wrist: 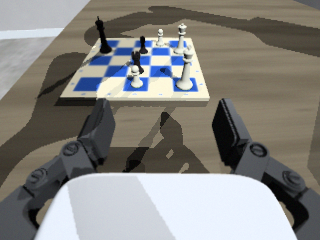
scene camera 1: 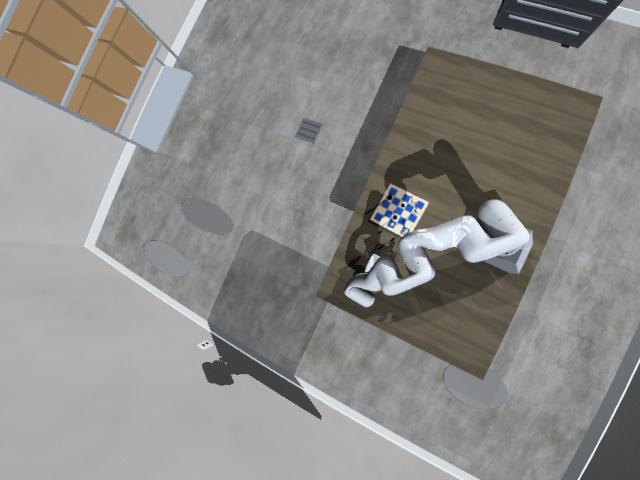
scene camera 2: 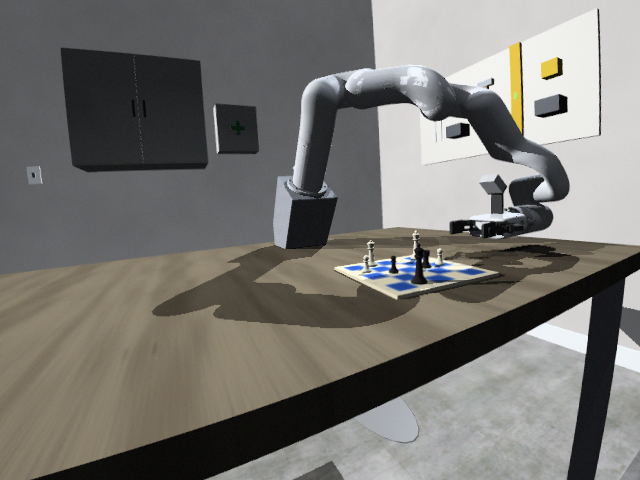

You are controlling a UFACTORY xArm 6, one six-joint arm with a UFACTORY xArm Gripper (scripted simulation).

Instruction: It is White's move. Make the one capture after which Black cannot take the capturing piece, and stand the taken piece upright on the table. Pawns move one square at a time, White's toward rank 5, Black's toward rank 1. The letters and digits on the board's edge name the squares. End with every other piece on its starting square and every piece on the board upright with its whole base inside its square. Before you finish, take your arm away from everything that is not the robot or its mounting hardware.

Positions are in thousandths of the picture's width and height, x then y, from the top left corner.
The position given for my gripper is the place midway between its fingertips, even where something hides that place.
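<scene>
Scene camera 2 gives me a sight of my gripper (scene camera 2: 727,478). In the wrist view I can see it too, that same gripper (wrist: 511,465) of mine.
</scene>
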